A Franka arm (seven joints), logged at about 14 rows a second.
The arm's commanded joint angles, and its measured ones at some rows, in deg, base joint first. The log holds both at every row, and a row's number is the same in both.
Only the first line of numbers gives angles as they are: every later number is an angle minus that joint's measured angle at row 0.
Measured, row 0:
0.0, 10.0, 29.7, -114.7, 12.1, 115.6, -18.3
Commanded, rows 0 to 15:
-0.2, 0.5, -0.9, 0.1, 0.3, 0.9, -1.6
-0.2, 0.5, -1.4, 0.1, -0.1, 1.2, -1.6
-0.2, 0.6, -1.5, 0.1, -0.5, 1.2, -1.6
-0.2, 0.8, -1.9, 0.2, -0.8, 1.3, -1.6
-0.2, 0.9, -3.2, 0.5, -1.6, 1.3, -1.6
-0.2, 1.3, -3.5, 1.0, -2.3, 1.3, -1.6
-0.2, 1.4, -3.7, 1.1, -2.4, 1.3, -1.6
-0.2, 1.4, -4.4, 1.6, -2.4, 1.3, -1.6
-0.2, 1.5, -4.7, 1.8, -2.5, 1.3, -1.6
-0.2, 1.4, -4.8, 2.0, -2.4, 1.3, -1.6
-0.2, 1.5, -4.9, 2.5, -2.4, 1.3, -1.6
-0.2, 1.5, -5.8, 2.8, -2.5, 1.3, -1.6
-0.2, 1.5, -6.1, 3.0, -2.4, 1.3, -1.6
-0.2, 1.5, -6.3, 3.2, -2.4, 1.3, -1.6
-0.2, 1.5, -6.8, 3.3, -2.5, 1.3, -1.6
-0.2, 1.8, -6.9, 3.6, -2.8, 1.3, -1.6
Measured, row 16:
-0.2, 0.8, -6.4, 2.0, -1.8, 1.4, -0.6
